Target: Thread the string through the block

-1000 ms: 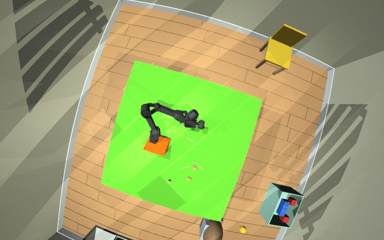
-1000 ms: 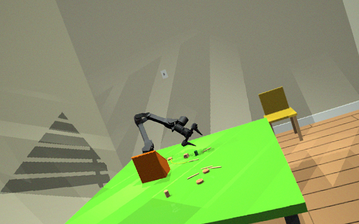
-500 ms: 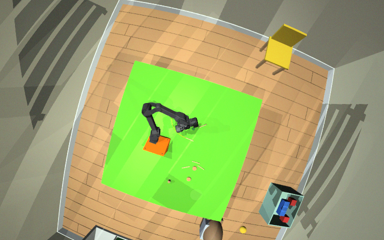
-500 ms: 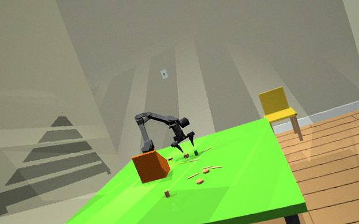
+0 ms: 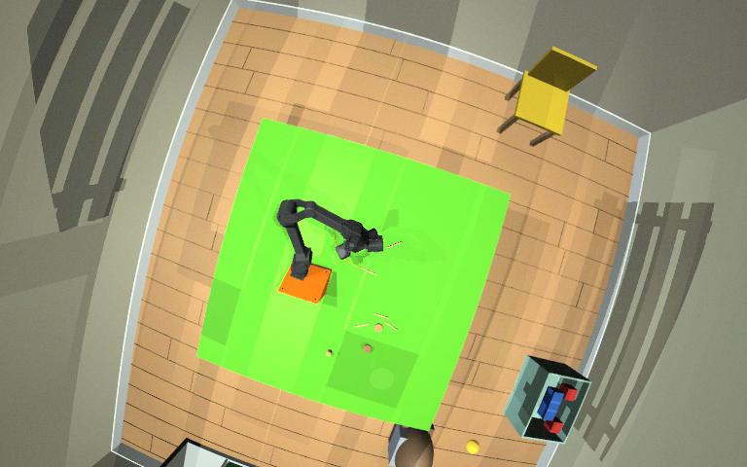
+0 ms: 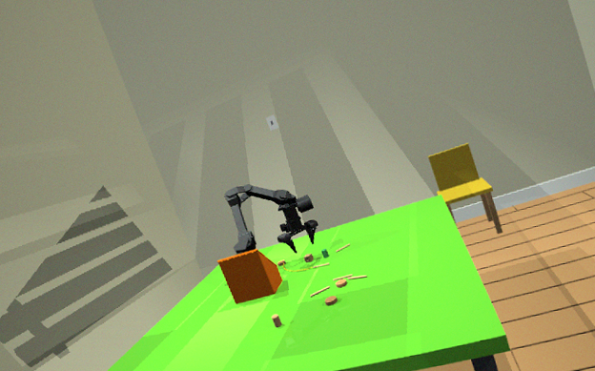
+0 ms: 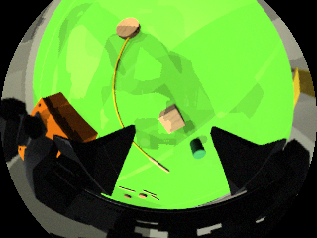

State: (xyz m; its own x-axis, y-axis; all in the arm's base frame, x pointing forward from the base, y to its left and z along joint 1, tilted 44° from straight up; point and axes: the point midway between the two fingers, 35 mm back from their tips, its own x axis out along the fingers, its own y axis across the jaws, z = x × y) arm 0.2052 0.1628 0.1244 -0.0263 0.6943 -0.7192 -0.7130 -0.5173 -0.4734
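My gripper tip is 4 cm above the wooden block. Round my gripper tip: round button (15 cm behind, 6 cm to the left, 5 cm below); then green cylinder (8 cm ahead, 4 cm below, 1 cm to the right).
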